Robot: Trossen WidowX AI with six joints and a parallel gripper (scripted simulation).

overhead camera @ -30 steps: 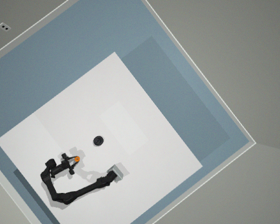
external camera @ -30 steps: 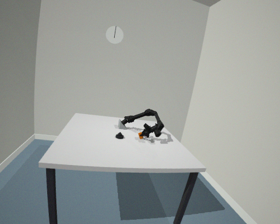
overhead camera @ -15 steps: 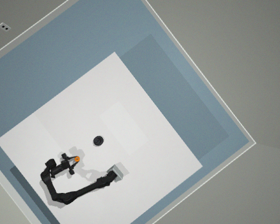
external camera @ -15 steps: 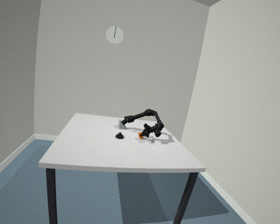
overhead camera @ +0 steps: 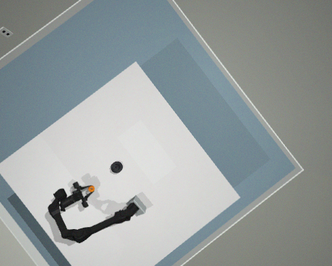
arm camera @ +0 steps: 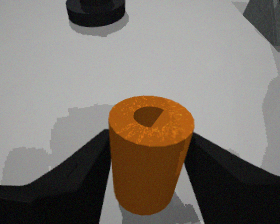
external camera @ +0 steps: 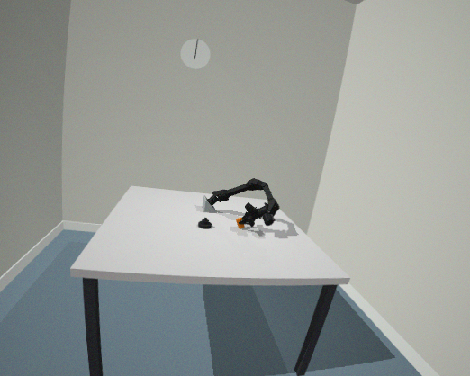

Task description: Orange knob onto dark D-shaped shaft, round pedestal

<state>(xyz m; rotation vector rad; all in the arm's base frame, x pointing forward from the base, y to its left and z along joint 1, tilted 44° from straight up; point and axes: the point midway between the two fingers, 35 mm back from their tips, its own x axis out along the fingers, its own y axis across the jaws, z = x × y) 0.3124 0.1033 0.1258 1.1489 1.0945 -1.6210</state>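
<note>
The orange knob lies 1 cm to the left of my gripper tip. Round my gripper tip: pedestal: 22 cm to the right, 1 cm below, 1 cm behind.
</note>
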